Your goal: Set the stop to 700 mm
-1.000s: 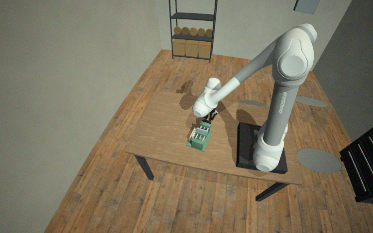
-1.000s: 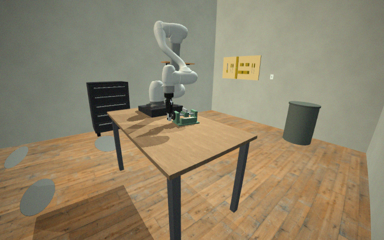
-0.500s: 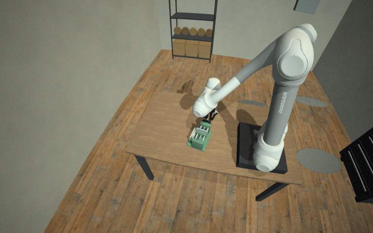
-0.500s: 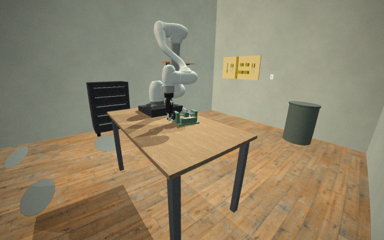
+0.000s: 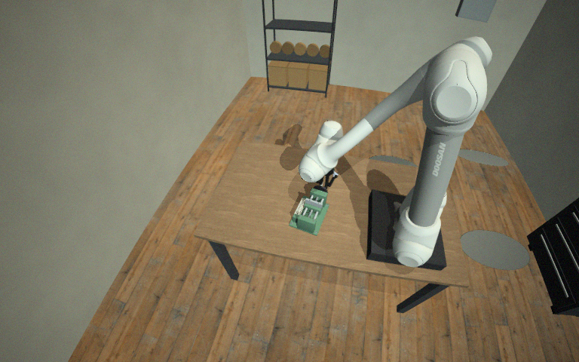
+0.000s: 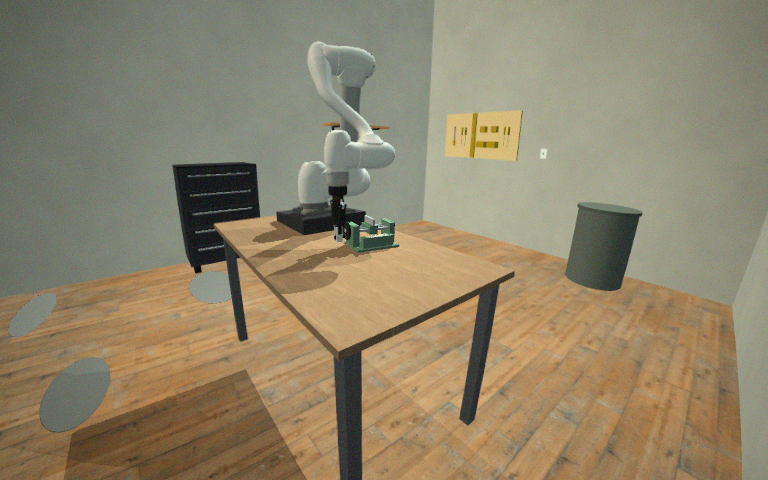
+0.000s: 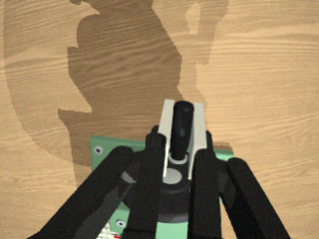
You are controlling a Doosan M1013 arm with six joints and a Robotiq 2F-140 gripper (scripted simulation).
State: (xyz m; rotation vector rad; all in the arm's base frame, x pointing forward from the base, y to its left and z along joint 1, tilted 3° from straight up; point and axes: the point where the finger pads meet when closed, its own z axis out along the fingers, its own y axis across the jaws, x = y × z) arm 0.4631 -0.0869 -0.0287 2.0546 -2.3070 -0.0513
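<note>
The black crank handle lies 20 mm below my hand. From my hand the other things lie so: green stop fixture (140 mm to the left, 30 mm ahead, 30 mm above).
</note>
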